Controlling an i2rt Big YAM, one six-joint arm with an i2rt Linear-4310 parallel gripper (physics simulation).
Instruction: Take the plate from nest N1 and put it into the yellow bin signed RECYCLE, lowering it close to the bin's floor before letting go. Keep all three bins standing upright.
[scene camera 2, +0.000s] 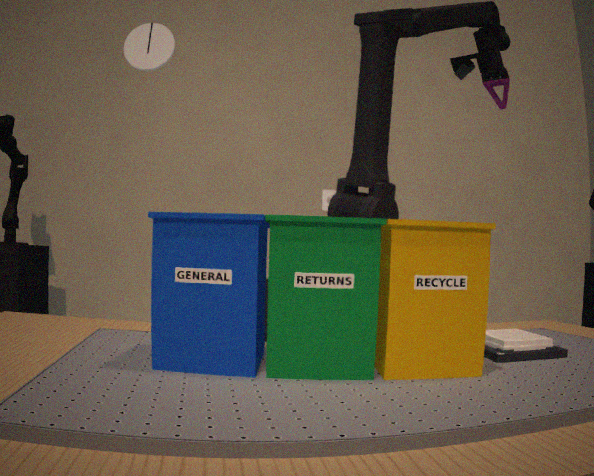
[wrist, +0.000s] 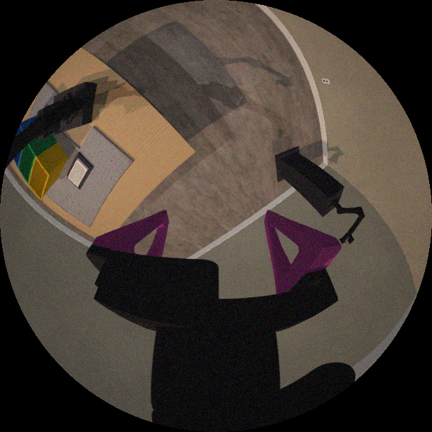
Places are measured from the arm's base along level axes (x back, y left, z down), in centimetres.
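Pixels of known places: gripper, fingertip midpoint: (scene camera 2: 503, 108).
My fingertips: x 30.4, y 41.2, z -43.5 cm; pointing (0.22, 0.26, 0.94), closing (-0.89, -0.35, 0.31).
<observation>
For each thing: its top centre in the pictures, then the offset to it from my fingertips. Level surfaces: height alone.
- white plate, top centre: (scene camera 2: 511, 334) dx -50.1, dy -16.0, dz +49.2 cm
- dark nest, top centre: (scene camera 2: 511, 341) dx -50.1, dy -16.0, dz +50.3 cm
- yellow bin, top centre: (scene camera 2: 426, 225) dx -58.5, dy -32.1, dz +33.8 cm
- green RETURNS bin, top centre: (scene camera 2: 322, 221) dx -59.1, dy -45.3, dz +33.8 cm
- blue GENERAL bin, top centre: (scene camera 2: 216, 218) dx -59.6, dy -58.4, dz +33.8 cm
- perforated grey board, surface height: dz +51.8 cm
- wooden table, surface height: dz +53.1 cm
A white plate (scene camera 2: 520, 338) (wrist: 77, 171) lies flat in a dark nest (scene camera 2: 530, 354) (wrist: 88, 176) on the grey board, just right of the yellow bin in the scene view; no nest label is legible. The yellow bin (scene camera 2: 435, 325) (wrist: 40, 179), signed RECYCLE, stands upright at the right end of the row. The green RETURNS bin (scene camera 2: 322, 330) (wrist: 28, 165) and the blue GENERAL bin (scene camera 2: 205, 320) (wrist: 25, 123) stand upright beside it. My gripper (scene camera 2: 502, 107) (wrist: 216, 215) is open and empty, high above the bins' rims, well above the plate. The bins' insides are hidden in the scene view.
The three bins stand close together on the perforated grey board (scene camera 2: 225, 410) (wrist: 107, 160), which lies on a wooden table (scene camera 2: 40, 340) (wrist: 150, 130). My arm's base stands behind the bins. Another dark arm on a pedestal (scene camera 2: 25, 280) stands at the far left of the scene view.
</observation>
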